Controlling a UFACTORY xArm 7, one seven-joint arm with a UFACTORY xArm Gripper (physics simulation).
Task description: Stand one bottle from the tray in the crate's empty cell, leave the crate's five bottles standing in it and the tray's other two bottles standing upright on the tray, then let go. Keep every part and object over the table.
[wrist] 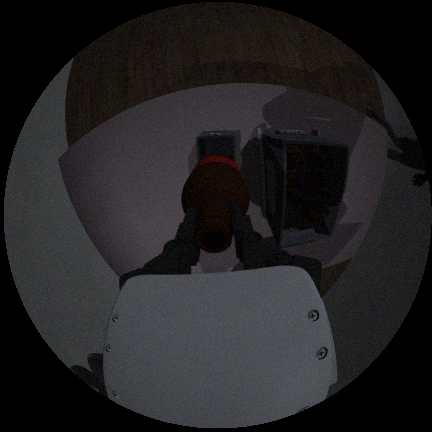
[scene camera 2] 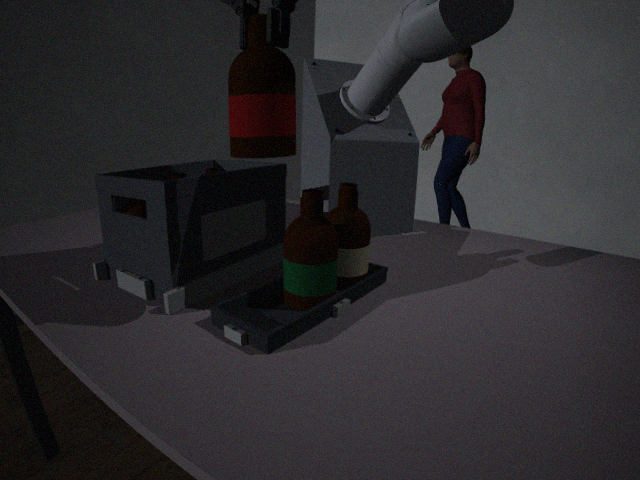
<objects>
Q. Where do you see a red-labelled bottle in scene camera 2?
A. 261,82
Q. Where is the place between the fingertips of my gripper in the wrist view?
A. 214,218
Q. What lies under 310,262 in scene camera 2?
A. A green-labelled bottle.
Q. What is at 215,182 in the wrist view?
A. A red-labelled bottle.
</objects>
